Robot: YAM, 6 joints.
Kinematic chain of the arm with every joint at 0, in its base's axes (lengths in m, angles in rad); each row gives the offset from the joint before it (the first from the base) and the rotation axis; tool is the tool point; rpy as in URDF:
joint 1: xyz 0 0 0.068 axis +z
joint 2: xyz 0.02 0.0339 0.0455 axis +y
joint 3: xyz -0.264 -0.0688 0 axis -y
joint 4: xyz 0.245 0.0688 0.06 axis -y
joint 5: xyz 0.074 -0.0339 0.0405 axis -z
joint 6: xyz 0.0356 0 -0.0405 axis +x
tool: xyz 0 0 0 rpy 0 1.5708 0
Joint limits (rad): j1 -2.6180..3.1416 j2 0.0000..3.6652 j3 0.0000..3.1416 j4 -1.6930..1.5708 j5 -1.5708..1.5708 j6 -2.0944..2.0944
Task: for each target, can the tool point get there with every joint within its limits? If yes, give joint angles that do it. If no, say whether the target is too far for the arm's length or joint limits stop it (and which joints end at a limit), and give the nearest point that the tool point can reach.
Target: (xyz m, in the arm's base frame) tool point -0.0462 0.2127 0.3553
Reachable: yes | joints 1.9066 1.1061 1.1529 -0.7831 0.8403 0.2817
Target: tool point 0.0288 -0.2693 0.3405
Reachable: yes | joints -1.3393 1.2649 1.0779 -0.2766 1.2446 -1.1326
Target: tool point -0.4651 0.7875 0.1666
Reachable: no: too far | nearest point -0.3279 0.5551 0.1506 | short by 0.270 m
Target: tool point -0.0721 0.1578 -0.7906
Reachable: no: too far | nearest point -0.0888 0.1943 -0.3786 | short by 0.414 m
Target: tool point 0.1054 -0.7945 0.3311
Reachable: no: too far | nearest point 0.0819 -0.6175 0.2814 | short by 0.185 m
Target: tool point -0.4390 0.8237 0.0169
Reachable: no: too far | nearest point -0.3021 0.5669 0.0477 | short by 0.293 m
